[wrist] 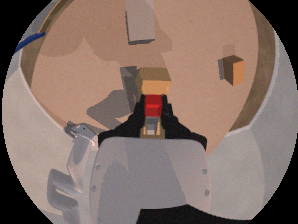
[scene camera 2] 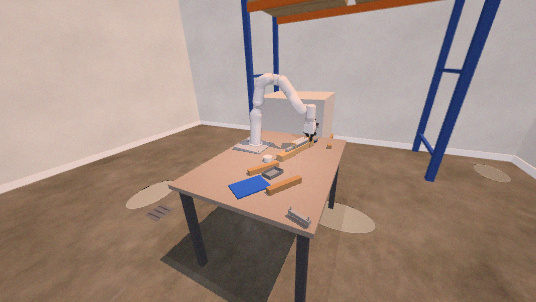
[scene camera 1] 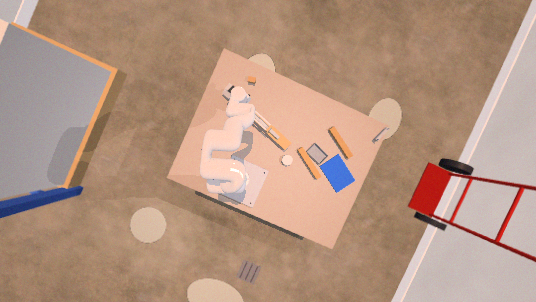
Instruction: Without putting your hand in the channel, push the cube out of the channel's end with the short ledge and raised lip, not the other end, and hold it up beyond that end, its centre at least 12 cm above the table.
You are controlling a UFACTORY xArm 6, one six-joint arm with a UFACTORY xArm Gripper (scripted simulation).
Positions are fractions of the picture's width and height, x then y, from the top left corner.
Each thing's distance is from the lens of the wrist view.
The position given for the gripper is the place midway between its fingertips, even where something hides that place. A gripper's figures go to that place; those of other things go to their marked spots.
gripper (wrist: 0.52, 0.45): 14 cm
channel (wrist: 0.51, 0.36): 11 cm
